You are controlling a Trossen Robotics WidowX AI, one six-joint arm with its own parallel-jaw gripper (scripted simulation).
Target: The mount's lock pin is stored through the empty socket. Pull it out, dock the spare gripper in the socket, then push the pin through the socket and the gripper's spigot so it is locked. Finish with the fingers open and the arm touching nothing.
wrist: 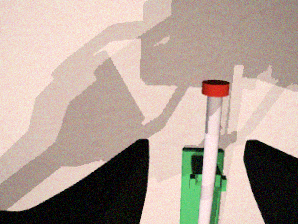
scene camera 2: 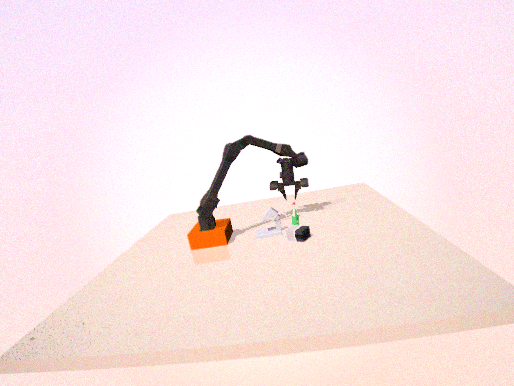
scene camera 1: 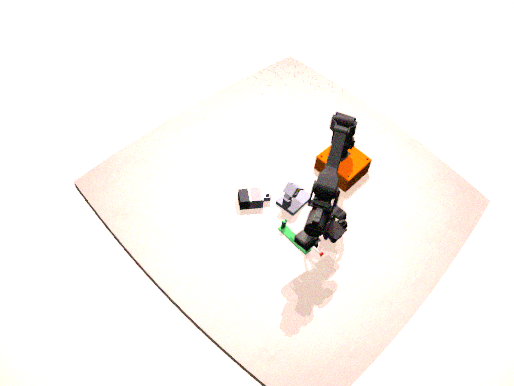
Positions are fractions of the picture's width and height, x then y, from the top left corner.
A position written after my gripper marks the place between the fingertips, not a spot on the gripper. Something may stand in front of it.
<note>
In view: my gripper (scene camera 1: 0.62,0.63).
My gripper is seen too in the wrist view (wrist: 0.66,0.67).
</note>
